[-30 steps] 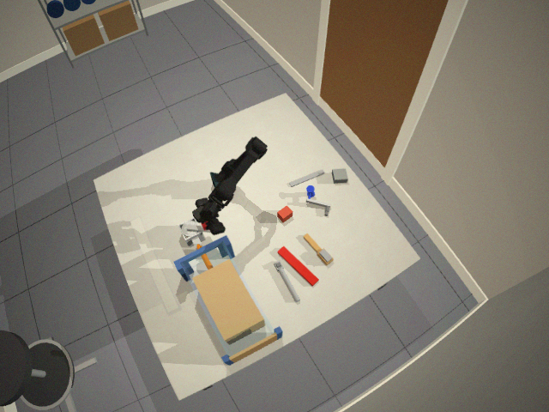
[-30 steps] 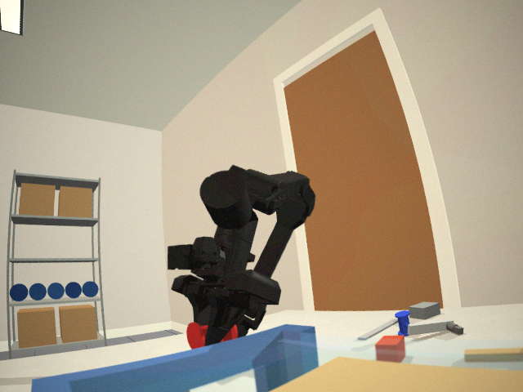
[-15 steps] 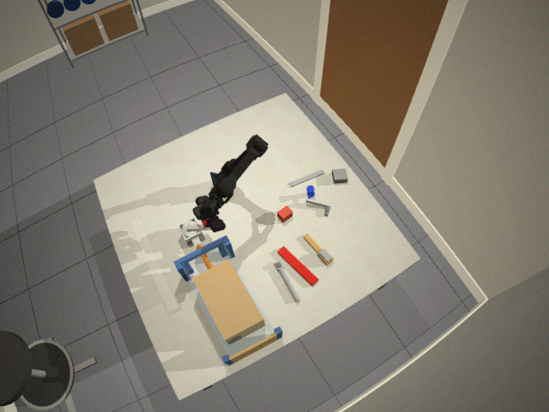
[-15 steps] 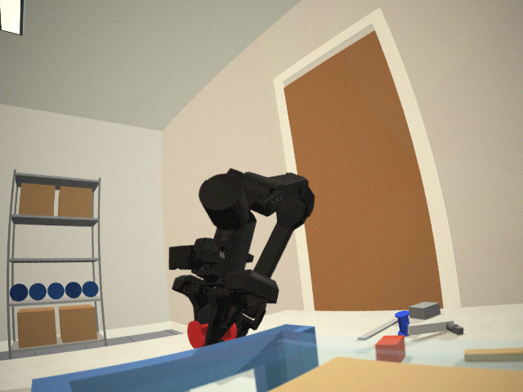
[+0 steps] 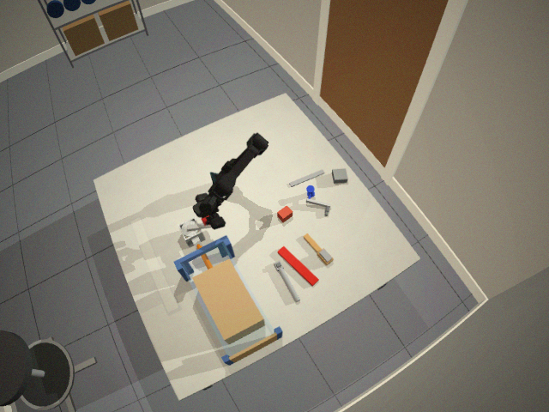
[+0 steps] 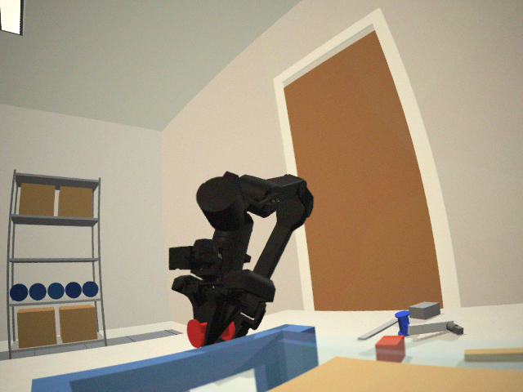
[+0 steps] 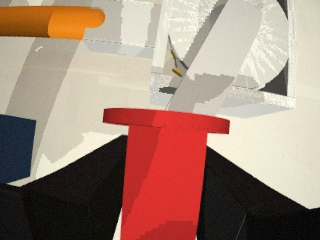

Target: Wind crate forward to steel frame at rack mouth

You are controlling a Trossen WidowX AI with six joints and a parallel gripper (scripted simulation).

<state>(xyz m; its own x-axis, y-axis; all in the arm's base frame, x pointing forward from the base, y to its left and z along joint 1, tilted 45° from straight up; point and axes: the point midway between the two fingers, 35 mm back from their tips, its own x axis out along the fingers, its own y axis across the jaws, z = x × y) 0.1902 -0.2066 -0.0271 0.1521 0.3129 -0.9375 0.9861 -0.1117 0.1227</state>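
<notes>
The winch is 50 mm behind my gripper tip, 80 mm to the right of it and 100 mm below it. Also, from my gripper tip: red bar 360 mm ahead, 270 mm to the left, 120 mm below; then wooden brush 350 mm ahead, 390 mm to the left, 110 mm below; then red grip 20 mm to the left.
</notes>
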